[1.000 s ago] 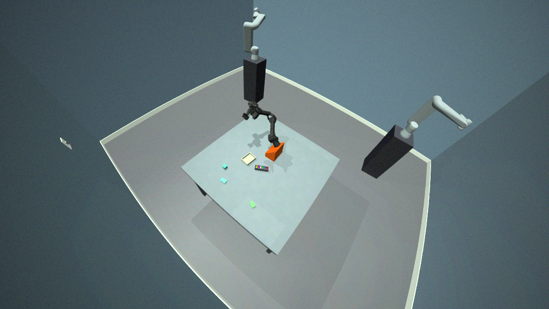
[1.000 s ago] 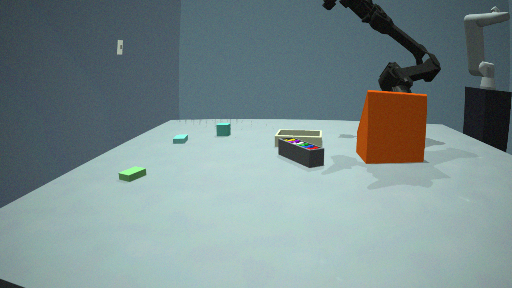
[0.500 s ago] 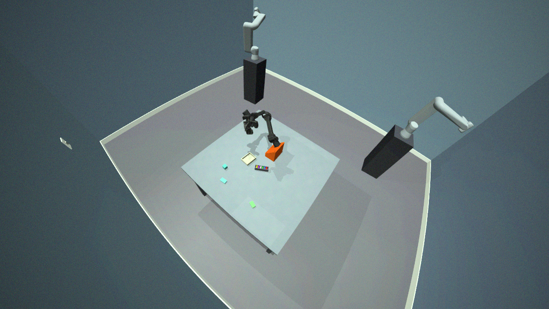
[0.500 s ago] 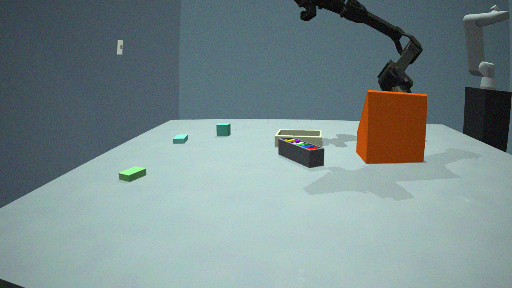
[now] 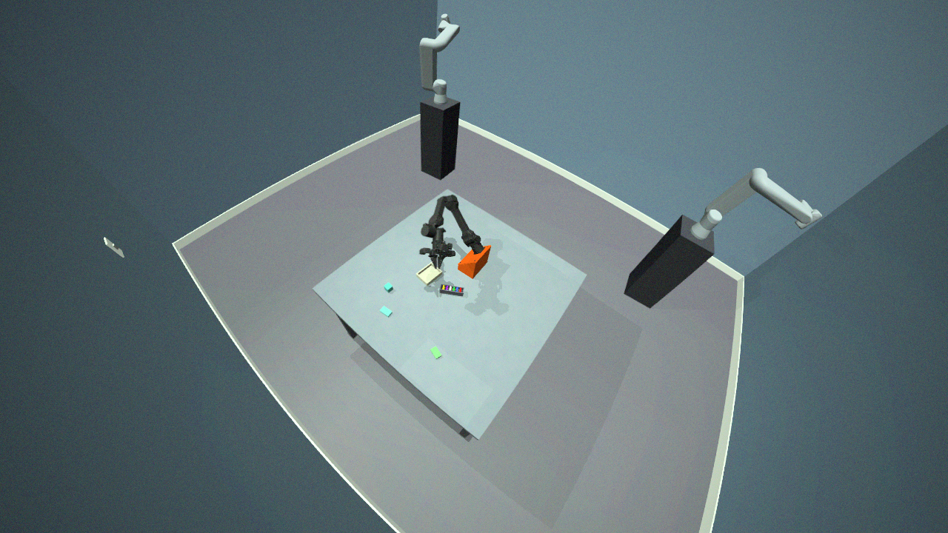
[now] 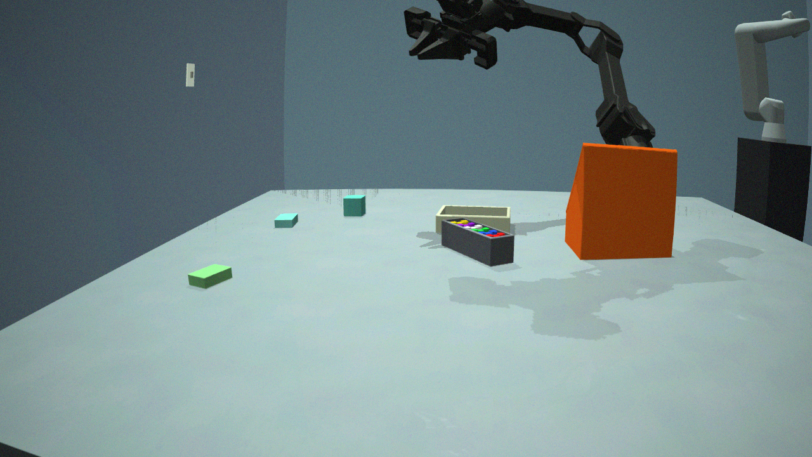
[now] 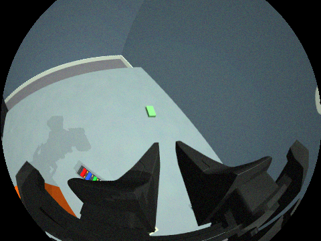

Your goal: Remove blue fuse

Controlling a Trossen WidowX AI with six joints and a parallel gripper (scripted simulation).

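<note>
Now: the blue fuse 280 mm below my gripper tip, 100 mm behind it and 70 mm to the left of it. Also, from my gripper tip: red fuse: 280 mm below, 110 mm behind, 90 mm to the left; then green flat block: 300 mm below, 280 mm ahead, 200 mm to the left; then cream tray: 310 mm below, 140 mm to the right, 110 mm behind.
</note>
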